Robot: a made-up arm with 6 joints.
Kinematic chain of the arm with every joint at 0, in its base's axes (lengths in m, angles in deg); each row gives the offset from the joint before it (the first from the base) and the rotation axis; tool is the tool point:
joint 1: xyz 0 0 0.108 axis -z
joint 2: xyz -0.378 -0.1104 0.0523 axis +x
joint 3: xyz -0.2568 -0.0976 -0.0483 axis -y
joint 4: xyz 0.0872 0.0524 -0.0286 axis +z
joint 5: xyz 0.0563 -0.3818 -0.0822 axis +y
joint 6: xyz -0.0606 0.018 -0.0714 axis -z
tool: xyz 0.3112 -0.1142 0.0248
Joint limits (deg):
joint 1: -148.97..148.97
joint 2: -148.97..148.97
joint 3: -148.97..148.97
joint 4: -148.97..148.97
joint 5: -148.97..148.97
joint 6: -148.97..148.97
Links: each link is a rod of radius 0.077 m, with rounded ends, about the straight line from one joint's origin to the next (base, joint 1, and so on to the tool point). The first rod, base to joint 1, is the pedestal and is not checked.
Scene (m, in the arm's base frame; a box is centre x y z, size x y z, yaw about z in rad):
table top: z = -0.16
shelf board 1: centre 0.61 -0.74 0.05 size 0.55 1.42 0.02 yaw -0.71
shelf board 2: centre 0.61 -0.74 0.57 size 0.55 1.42 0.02 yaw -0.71
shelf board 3: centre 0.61 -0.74 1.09 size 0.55 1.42 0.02 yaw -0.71
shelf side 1: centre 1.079 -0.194 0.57 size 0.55 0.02 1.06 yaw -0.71
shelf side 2: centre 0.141 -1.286 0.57 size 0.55 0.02 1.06 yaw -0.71
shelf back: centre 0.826 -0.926 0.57 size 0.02 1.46 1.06 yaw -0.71
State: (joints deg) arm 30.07 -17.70 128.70 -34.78 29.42 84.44
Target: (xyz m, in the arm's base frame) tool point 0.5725 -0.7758 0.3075
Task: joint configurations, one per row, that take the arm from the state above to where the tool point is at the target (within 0.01 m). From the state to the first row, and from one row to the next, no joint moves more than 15 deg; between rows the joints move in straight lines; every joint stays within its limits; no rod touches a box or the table.
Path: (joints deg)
1: 16.03 -17.30 128.43 -31.17 29.61 83.00
2: 1.98 -16.89 128.17 -27.56 29.80 81.57
3: -12.06 -16.49 127.90 -23.95 29.99 80.13
4: -26.11 -16.08 127.63 -20.34 30.18 78.69
5: -40.15 -15.68 127.36 -16.72 30.37 77.26
6: -54.19 -15.28 127.10 -13.11 30.56 75.82
7: -68.24 -14.87 126.83 -9.50 30.75 74.38

